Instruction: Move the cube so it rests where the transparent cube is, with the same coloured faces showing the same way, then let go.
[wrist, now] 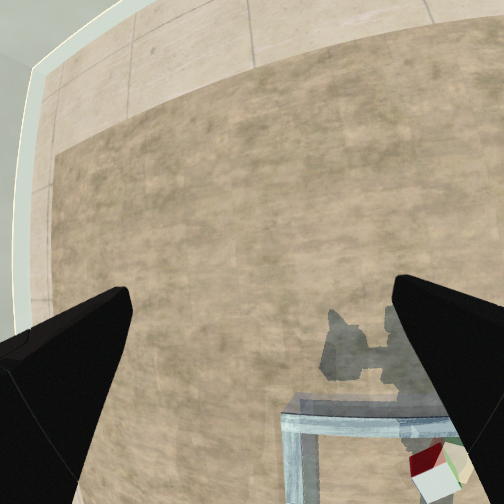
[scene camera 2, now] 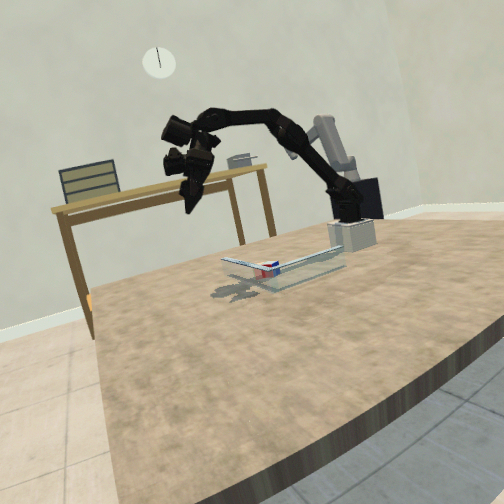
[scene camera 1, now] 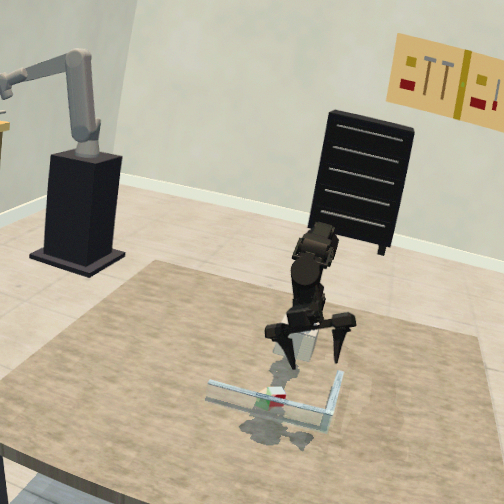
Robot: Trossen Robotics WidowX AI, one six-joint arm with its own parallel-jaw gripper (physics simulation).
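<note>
The small cube [scene camera 1: 271,399] with red, green and white faces lies on the table inside a pale L-shaped rail. It also shows in the second scene view [scene camera 2: 268,268] and at the bottom right of the wrist view [wrist: 437,471]. I cannot make out a separate transparent cube. My gripper [scene camera 1: 314,353] hangs well above the table, above and slightly behind the cube, fingers spread open and empty. In the second scene view the gripper [scene camera 2: 190,196] is high and left of the cube.
The translucent L-shaped rail [scene camera 1: 320,405] borders the cube on two sides. A black drawer cabinet [scene camera 1: 363,182] stands behind the table. A second grey arm on a black pedestal [scene camera 1: 80,205] stands far left. A wooden table [scene camera 2: 160,200] stands beyond.
</note>
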